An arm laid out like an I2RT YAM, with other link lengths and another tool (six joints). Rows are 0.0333 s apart.
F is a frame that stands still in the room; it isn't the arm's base.
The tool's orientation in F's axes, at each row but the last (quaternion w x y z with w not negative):
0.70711, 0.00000, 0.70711, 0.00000
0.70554, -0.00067, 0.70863, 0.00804
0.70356, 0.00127, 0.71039, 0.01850
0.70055, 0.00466, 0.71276, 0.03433
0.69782, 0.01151, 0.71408, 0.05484
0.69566, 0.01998, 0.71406, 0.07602
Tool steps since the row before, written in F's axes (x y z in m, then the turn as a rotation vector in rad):
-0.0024, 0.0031, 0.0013, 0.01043, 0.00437, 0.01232
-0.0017, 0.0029, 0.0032, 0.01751, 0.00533, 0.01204
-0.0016, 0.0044, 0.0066, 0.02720, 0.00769, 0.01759
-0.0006, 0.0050, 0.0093, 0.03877, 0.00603, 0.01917
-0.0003, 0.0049, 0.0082, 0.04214, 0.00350, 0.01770
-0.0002, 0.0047, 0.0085, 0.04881, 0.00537, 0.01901
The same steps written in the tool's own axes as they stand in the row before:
-0.0013, 0.0031, -0.0024, -0.01232, 0.00437, 0.01043
-0.0032, 0.0030, -0.0017, -0.01206, 0.00524, 0.01752
-0.0065, 0.0046, -0.0016, -0.01764, 0.00752, 0.02722
-0.0090, 0.0055, -0.0005, -0.01952, 0.00547, 0.03868
-0.0077, 0.0057, -0.0002, -0.01838, 0.00262, 0.04191
-0.0078, 0.0058, 0.0000, -0.01964, 0.00413, 0.04868

